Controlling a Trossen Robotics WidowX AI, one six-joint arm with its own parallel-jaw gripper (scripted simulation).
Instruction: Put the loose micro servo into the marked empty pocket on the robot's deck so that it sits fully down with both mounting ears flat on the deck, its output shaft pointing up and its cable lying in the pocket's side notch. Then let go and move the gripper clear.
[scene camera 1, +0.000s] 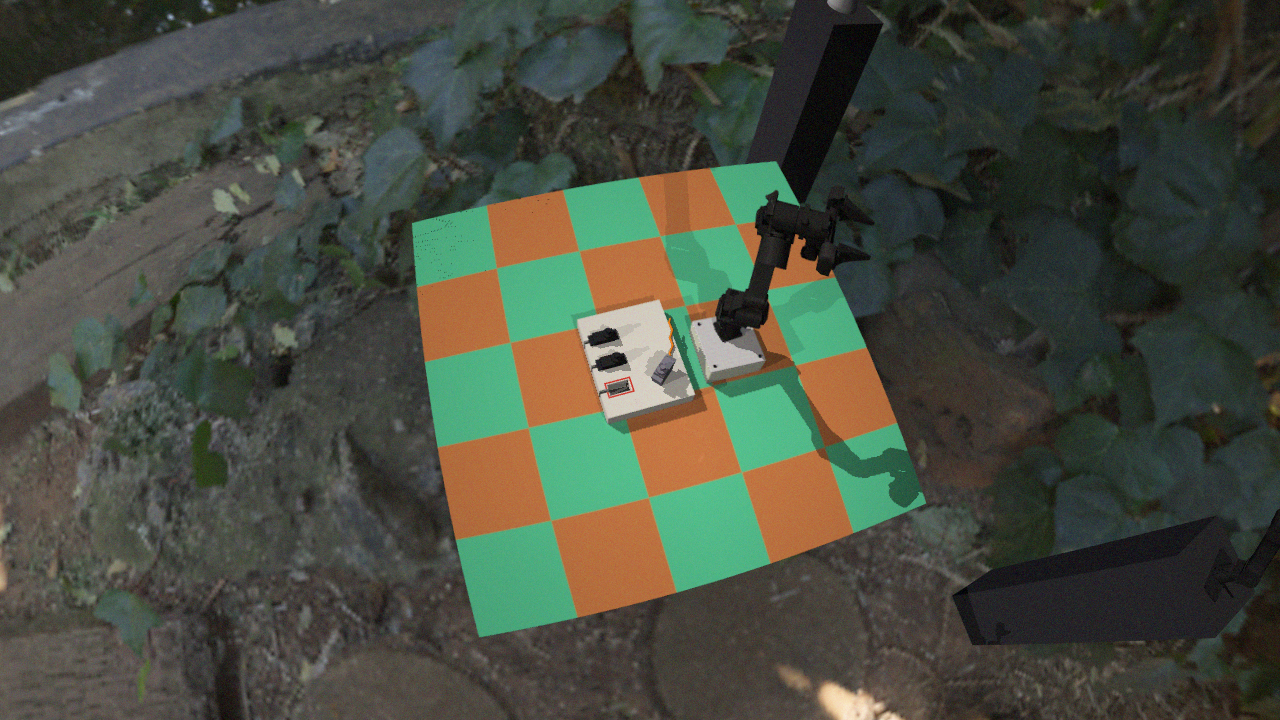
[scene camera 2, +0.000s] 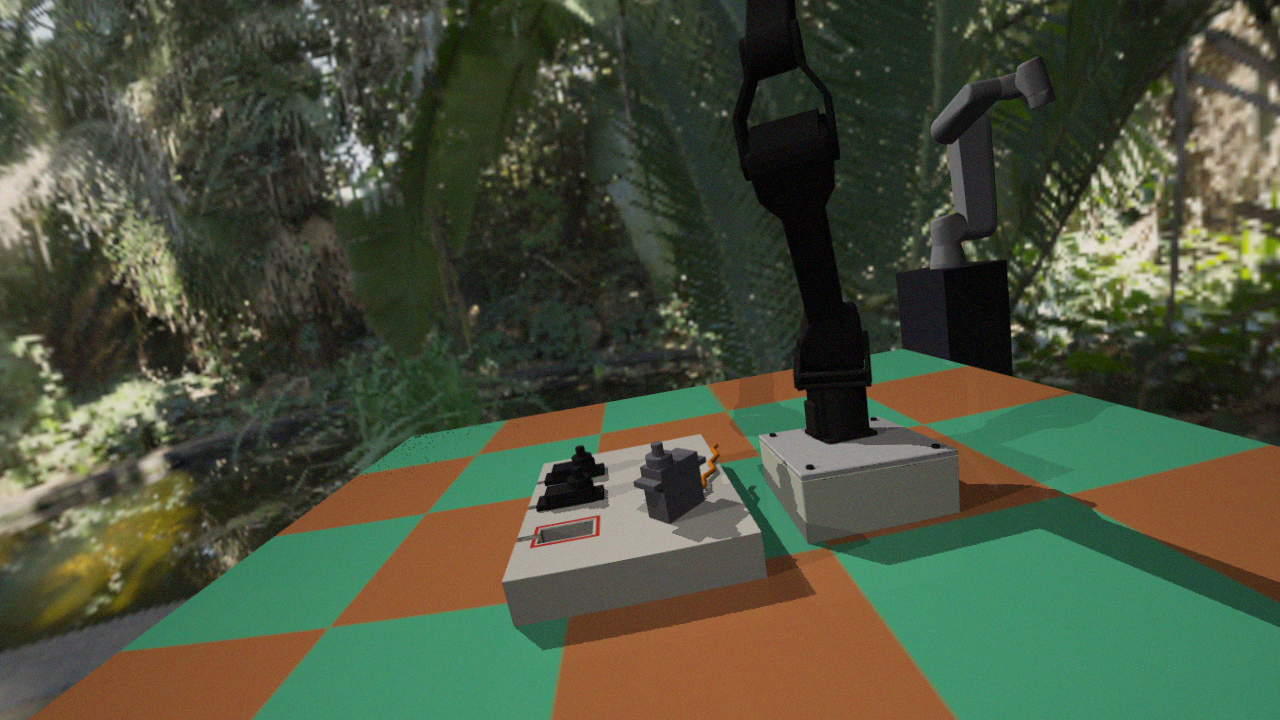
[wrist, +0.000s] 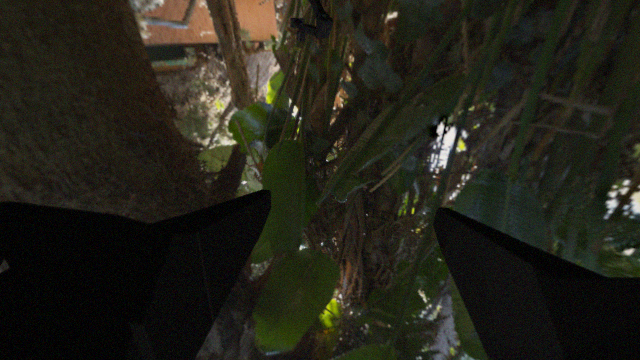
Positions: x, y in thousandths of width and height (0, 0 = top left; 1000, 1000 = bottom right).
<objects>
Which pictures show my gripper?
Scene camera 1 and the wrist view only.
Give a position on a pale deck block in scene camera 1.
At 503, 459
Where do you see a pale deck block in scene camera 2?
497, 777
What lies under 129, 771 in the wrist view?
My gripper.
</objects>
